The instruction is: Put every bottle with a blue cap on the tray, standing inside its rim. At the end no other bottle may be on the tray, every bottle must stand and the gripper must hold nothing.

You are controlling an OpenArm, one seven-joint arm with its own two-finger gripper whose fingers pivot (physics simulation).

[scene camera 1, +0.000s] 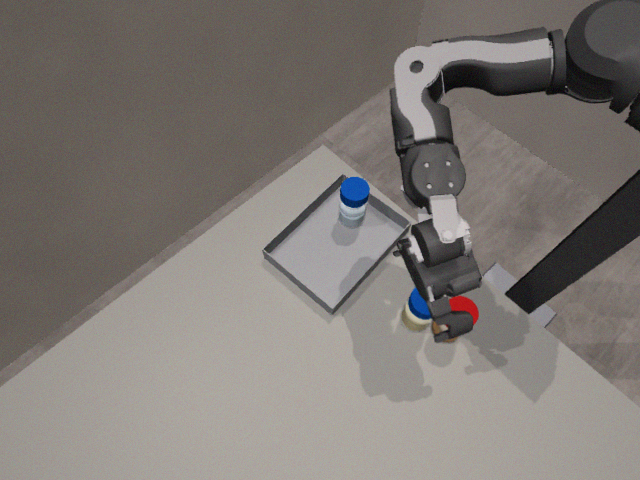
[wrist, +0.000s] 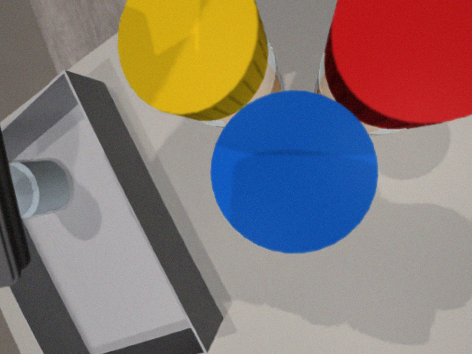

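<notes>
A blue-capped bottle (scene camera 1: 354, 198) (wrist: 50, 186) with a clear body stands inside the tray (scene camera 1: 310, 258) (wrist: 115, 260), near its far corner in the scene view. Another blue-capped bottle (scene camera 1: 417, 307) (wrist: 294, 172), with pale yellow contents, stands on the table outside the tray. A red-capped bottle (scene camera 1: 465, 308) (wrist: 405, 55) stands close beside it. A yellow-capped bottle (wrist: 192, 55) stands close by too; the gripper hides it in the scene view. My gripper (scene camera 1: 427, 295) is open and empty above the blue-capped bottle outside the tray. One finger shows at the wrist view's left edge.
The table (scene camera 1: 232, 361) (wrist: 280, 330) carries the tray and the bottles. The three bottles outside the tray are grouped tightly, near the table's right edge in the scene view. A dark post (scene camera 1: 578, 248) stands beyond that edge.
</notes>
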